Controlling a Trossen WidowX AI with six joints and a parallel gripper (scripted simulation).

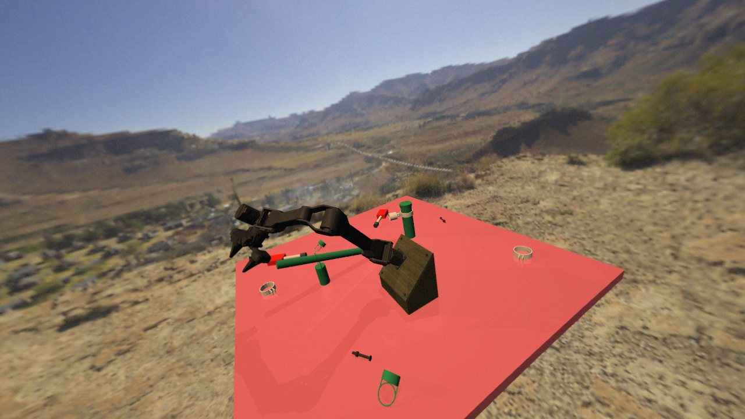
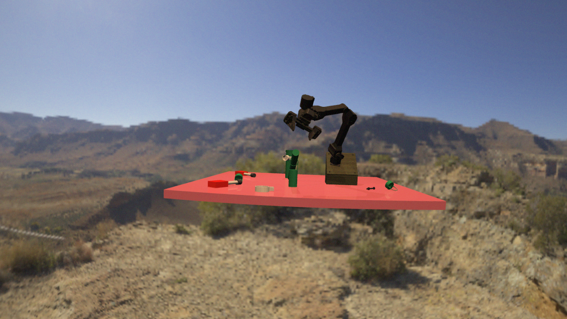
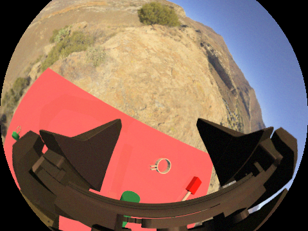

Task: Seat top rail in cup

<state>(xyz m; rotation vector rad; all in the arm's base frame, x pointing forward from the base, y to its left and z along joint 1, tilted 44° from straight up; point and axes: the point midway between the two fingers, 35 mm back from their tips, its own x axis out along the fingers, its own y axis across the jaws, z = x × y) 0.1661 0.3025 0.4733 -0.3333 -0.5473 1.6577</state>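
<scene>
Now: gripper tip 200 mm short of the brace band, 760 mm to the left of it and 130 mm above it. Also, from my gripper tip: loop cap (80 mm ahead, 270 mm to the right, 170 mm below).
</scene>
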